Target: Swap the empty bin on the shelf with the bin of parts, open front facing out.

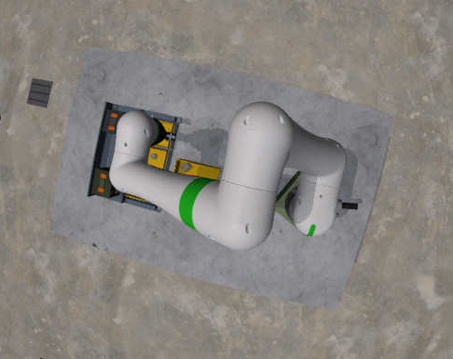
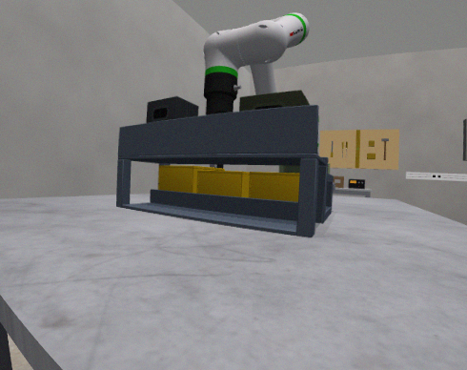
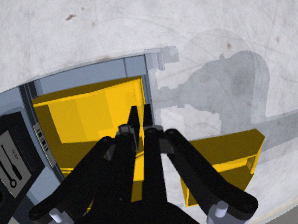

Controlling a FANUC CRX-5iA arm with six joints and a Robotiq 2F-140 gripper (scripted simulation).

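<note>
Now: hand 120 mm to the right of the grey part, 70 mm past it and 60 mm above it. The rest, counted from my hand: dark shelf: 130 mm ahead, 90 mm to the left, 10 mm below; then black box: 170 mm ahead, 90 mm above, 30 mm to the right.
</note>
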